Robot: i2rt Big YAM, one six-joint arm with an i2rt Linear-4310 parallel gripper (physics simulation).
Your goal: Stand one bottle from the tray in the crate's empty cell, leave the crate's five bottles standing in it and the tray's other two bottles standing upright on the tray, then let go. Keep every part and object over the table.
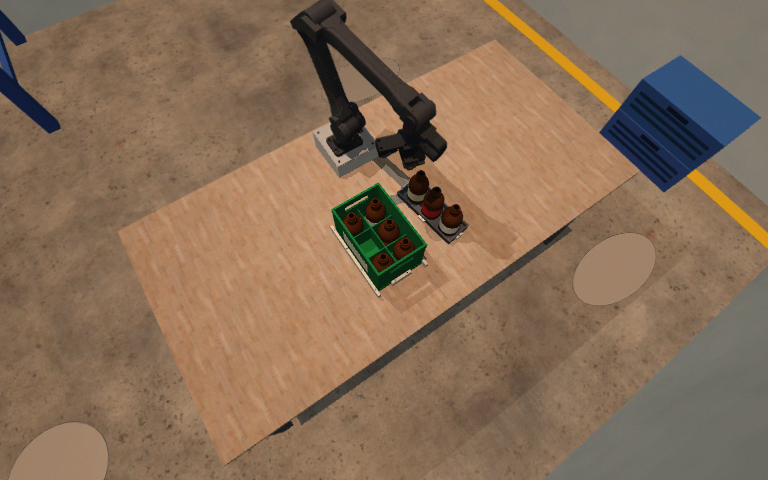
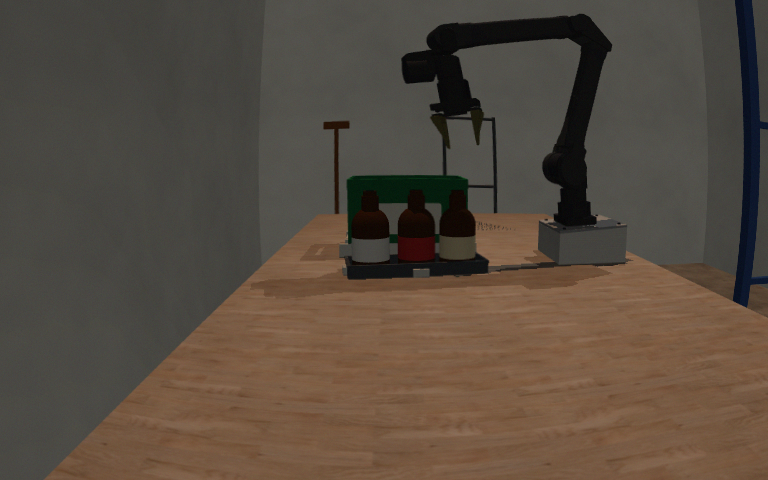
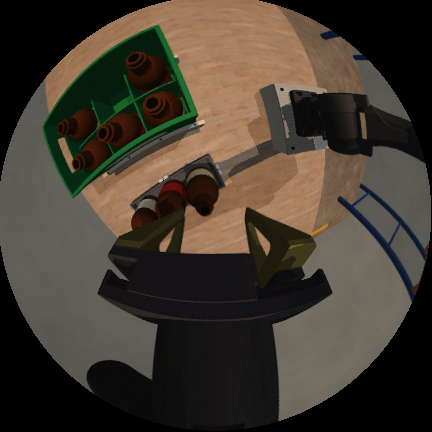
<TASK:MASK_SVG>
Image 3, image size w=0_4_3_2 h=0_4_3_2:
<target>gripper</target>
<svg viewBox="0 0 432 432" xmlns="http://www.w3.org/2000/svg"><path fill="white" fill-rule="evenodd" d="M119 235L108 252L107 257L128 280L119 278L111 269L107 269L97 294L118 308L145 321L157 324L151 379L152 405L154 405L155 418L164 425L195 430L200 425L231 425L232 429L242 429L272 423L278 415L279 404L278 371L272 323L290 318L315 305L332 293L322 268L318 268L310 277L302 279L304 272L301 266L316 247L316 243L311 235L269 218L250 207L245 208L244 214L249 253L181 253L180 248L185 219L183 207ZM255 228L269 241L270 249L267 256L259 242ZM174 228L165 252L160 251L159 243Z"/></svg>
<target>cream-label bottle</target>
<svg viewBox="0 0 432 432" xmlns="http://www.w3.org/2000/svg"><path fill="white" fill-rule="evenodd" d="M196 166L187 174L185 196L189 204L195 207L197 213L201 216L207 216L212 212L213 204L218 198L218 187L211 171L207 167Z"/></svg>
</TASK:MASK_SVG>
